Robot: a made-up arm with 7 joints. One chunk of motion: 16 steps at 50 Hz.
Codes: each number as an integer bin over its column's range. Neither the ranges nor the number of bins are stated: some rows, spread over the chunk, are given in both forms.
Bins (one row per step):
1: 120 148 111 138 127 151 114
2: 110 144 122 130 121 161 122
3: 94 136 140 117 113 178 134
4: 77 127 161 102 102 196 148
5: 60 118 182 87 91 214 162
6: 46 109 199 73 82 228 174
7: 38 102 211 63 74 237 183
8: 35 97 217 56 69 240 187
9: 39 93 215 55 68 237 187
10: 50 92 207 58 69 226 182
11: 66 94 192 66 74 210 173
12: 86 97 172 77 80 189 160
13: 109 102 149 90 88 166 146
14: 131 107 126 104 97 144 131
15: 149 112 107 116 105 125 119
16: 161 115 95 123 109 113 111
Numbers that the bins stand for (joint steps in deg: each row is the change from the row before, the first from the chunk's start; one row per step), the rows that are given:
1: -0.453 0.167 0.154 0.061 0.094 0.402 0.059
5: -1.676 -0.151 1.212 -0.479 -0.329 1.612 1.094
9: -2.105 -0.415 1.704 -0.818 -0.600 2.054 1.633
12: -1.146 -0.373 1.063 -0.585 -0.459 1.132 1.051
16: 0.383 -0.182 -0.084 -0.098 -0.118 -0.329 -0.006
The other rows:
2: -0.657 0.125 0.318 -0.024 0.024 0.594 0.231
3: -0.983 0.040 0.586 -0.161 -0.071 0.920 0.490
4: -1.330 -0.055 0.899 -0.320 -0.200 1.266 0.792
6: -1.962 -0.246 1.465 -0.627 -0.435 1.881 1.353
7: -2.125 -0.320 1.644 -0.733 -0.529 2.054 1.547
8: -2.186 -0.373 1.734 -0.807 -0.588 2.112 1.633
10: -1.880 -0.426 1.585 -0.786 -0.588 1.843 1.525
11: -1.554 -0.405 1.361 -0.701 -0.529 1.535 1.331
13: -0.677 -0.320 0.720 -0.447 -0.365 0.690 0.749
14: -0.229 -0.267 0.378 -0.299 -0.259 0.267 0.425
15: 0.138 -0.214 0.095 -0.172 -0.165 -0.098 0.167

